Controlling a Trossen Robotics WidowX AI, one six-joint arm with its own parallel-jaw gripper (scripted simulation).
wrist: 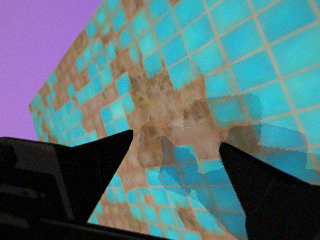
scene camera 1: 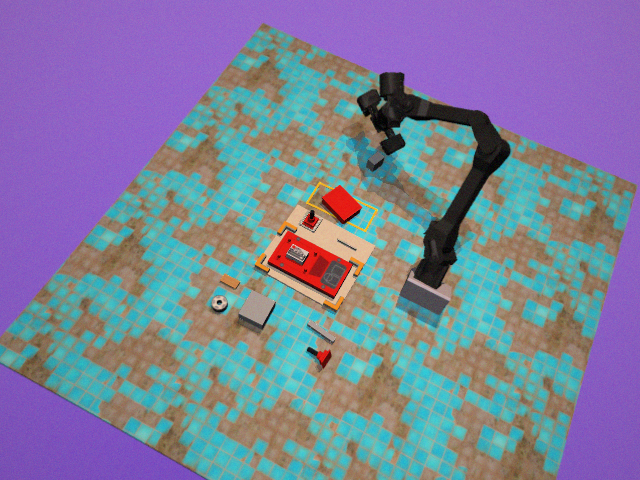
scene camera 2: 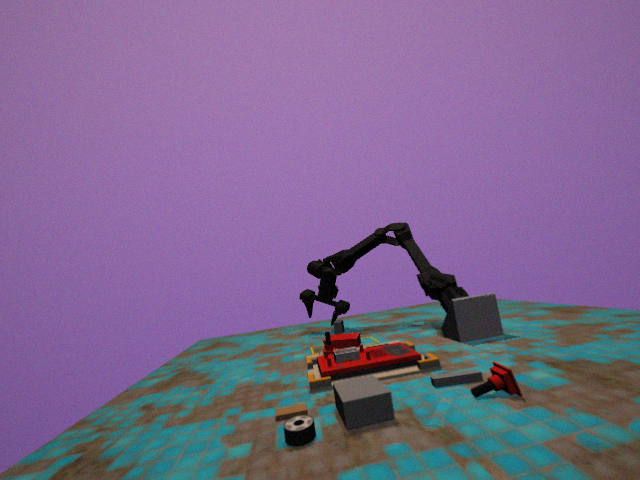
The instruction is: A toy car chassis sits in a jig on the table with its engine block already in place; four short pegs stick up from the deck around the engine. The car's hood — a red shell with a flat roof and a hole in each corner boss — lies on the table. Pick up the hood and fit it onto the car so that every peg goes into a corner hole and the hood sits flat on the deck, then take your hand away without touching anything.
Scene:
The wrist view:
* gripper: 175, 140
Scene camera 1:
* gripper: 374, 129
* red hood: 339, 202
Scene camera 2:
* gripper: 320, 321
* wheel: 300, 430

